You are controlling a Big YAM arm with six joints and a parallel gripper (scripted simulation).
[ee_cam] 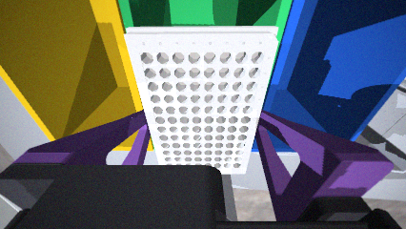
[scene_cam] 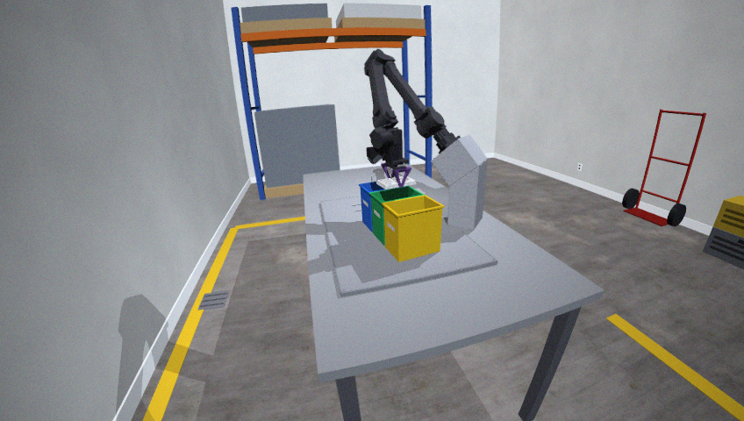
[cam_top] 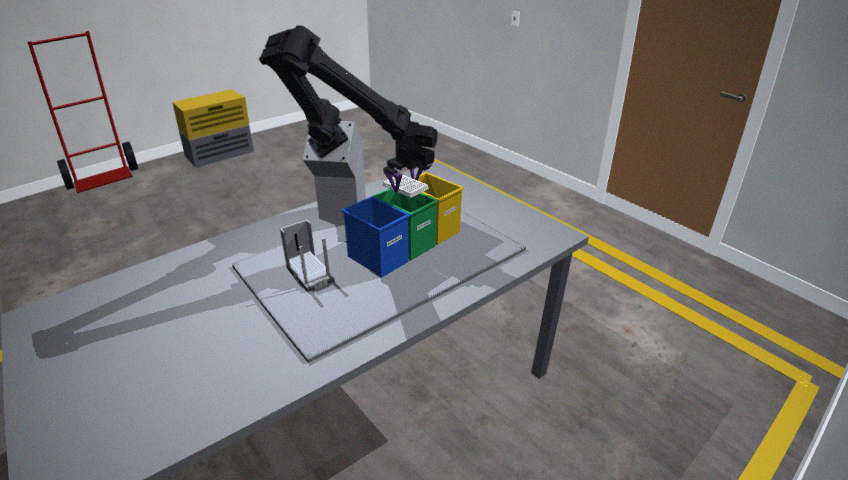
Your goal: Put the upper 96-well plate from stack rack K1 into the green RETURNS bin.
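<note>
Right now my hand is 14 cm above the green bin. Round my hand: 96-well plate: right at my hand; yellow bin: 14 cm below, 13 cm to the left, 1 cm behind; blue bin: 14 cm below, 13 cm to the right, 1 cm ahead.
</note>
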